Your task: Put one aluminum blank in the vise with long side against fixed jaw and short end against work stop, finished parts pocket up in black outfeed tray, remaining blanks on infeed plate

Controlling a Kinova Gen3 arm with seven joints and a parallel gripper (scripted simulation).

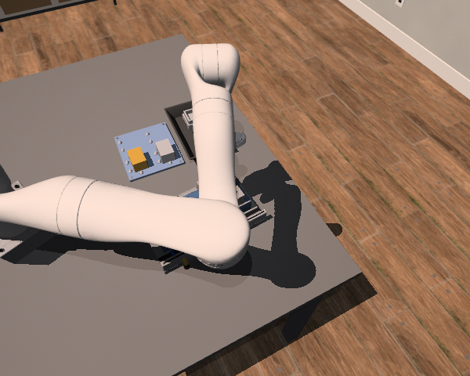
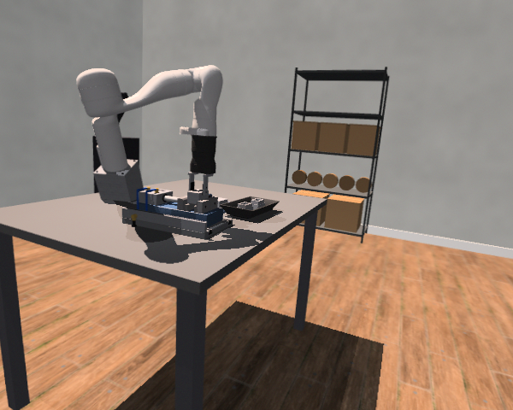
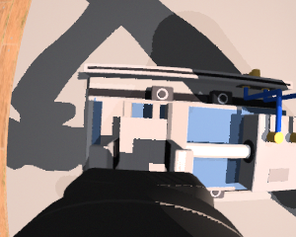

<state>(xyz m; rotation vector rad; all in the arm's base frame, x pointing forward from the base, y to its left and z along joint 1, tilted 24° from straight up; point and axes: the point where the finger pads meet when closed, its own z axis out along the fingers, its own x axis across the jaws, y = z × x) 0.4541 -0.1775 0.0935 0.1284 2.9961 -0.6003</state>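
My gripper is now 5 cm above the fixed jaw and 3 cm short of it. Round my hand: yellow brass blank (28 cm to the left, 11 cm behind, 10 cm below); then vise (9 cm below, 7 cm behind, 1 cm to the left); then infeed plate (31 cm to the left, 12 cm below, 6 cm behind).
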